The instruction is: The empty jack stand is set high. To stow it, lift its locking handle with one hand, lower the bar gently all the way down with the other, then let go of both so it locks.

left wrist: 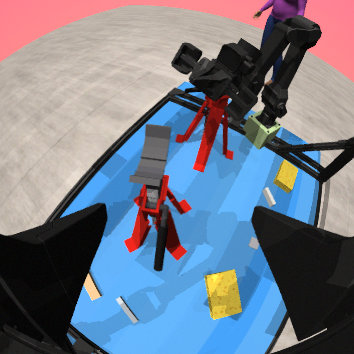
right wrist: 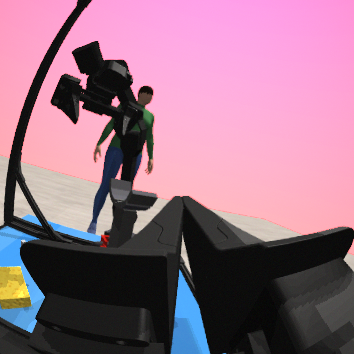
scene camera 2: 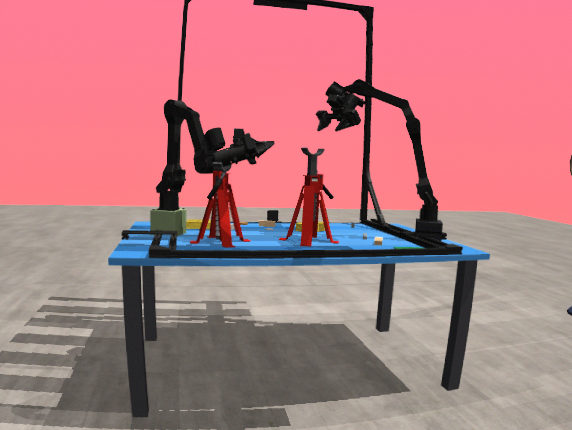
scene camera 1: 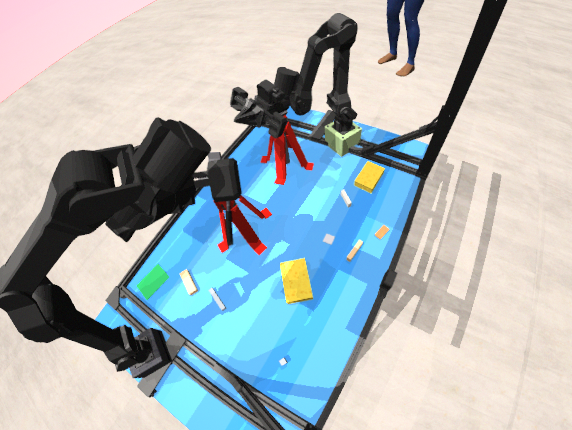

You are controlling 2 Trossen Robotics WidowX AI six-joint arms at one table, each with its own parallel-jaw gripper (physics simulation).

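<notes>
The high-set red jack stand (scene camera 1: 245,227) (scene camera 2: 310,215) has its grey bar (scene camera 2: 312,162) (right wrist: 121,227) raised, with an empty saddle (left wrist: 154,155) (right wrist: 131,196) on top. Its black locking handle (scene camera 2: 328,192) (left wrist: 161,239) slants down at its side. My left gripper (scene camera 2: 330,128) (left wrist: 181,213) (right wrist: 99,129) is open and empty above this stand, touching neither bar nor handle. My right gripper (scene camera 1: 237,120) (scene camera 2: 273,143) (right wrist: 180,203) is shut and empty, apart from the saddle, to its left and slightly higher in scene camera 2.
A second red jack stand (scene camera 1: 281,160) (scene camera 2: 222,215) (left wrist: 209,140), its bar low, stands beneath my right arm. Two yellow sponges (scene camera 1: 296,281) (scene camera 1: 370,176), a green flat piece (scene camera 1: 152,281) and several small blocks lie on the blue table. A black frame post (scene camera 2: 369,115) rises at the table's edge.
</notes>
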